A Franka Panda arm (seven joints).
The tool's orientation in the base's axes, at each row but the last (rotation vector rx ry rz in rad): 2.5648 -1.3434 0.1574; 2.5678 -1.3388 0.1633; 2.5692 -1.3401 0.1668; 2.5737 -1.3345 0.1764; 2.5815 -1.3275 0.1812; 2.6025 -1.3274 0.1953; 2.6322 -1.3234 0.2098
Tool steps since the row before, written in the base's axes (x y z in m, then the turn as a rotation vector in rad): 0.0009 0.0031 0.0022 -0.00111 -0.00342 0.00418; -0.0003 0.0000 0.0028 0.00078 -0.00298 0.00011; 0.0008 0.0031 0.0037 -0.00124 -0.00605 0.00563; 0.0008 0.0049 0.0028 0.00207 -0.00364 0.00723; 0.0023 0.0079 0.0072 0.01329 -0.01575 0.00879; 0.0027 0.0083 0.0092 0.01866 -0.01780 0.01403; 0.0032 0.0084 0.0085 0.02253 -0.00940 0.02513
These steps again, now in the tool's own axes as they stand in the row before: -0.0015 -0.0021 -0.0029 0.00294 0.00346 -0.00312; 0.0004 0.0007 -0.0027 0.00283 0.00102 0.00067; -0.0012 -0.0018 -0.0044 0.00526 0.00524 -0.00384; -0.0028 -0.0029 -0.0040 0.00561 0.00144 -0.00602; -0.0033 -0.0052 -0.0090 0.02197 -0.00065 -0.00432; -0.0030 -0.0057 -0.0109 0.02784 -0.00316 -0.00878; -0.0029 -0.0066 -0.0101 0.02591 -0.01004 -0.02134
